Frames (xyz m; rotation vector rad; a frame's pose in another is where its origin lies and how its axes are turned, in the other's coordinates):
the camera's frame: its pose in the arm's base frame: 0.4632 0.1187 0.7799 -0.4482 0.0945 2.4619
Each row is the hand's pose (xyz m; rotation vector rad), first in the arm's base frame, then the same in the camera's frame.
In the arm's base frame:
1: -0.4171 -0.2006 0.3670 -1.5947 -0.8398 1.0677
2: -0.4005 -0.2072 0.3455 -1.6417 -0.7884 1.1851
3: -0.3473 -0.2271 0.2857 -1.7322 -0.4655 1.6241
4: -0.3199 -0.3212 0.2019 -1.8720 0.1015 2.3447
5: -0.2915 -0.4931 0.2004 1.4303 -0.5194 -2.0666
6: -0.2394 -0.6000 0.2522 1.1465 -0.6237 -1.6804
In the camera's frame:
1: 0.6139 0.7979 -0.1838 -1.0412 0.9333 -0.9268
2: 0.6051 0.7941 -0.2100 -0.9972 0.9470 -0.8069
3: 0.5743 0.7807 -0.2853 -0.7290 0.9626 -0.4016
4: 0.5285 0.8430 -0.3885 -0.3773 0.9592 0.3415
5: 0.4093 0.9638 -0.4281 -0.1369 0.9660 1.1465
6: 0.2916 1.0163 -0.4133 -0.0365 0.9814 1.6264

